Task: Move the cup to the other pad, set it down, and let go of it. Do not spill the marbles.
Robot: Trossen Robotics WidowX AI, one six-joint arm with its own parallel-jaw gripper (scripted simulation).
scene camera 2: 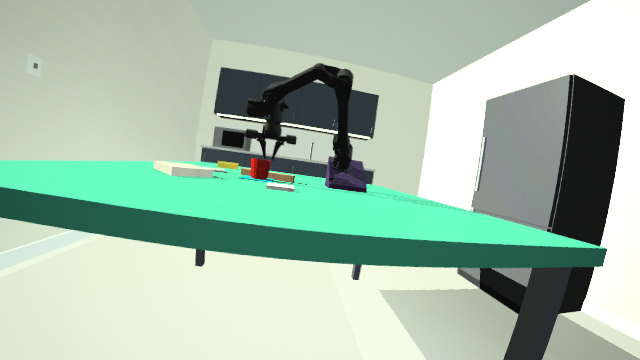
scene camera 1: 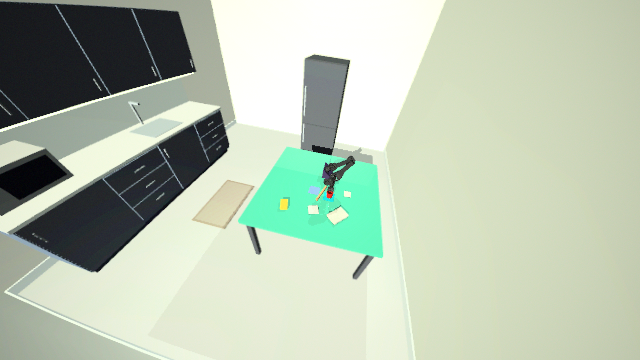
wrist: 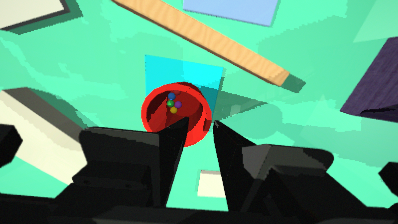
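Note:
A red cup and a cyan pad are visible. My gripper is visible too, including in the wrist view.

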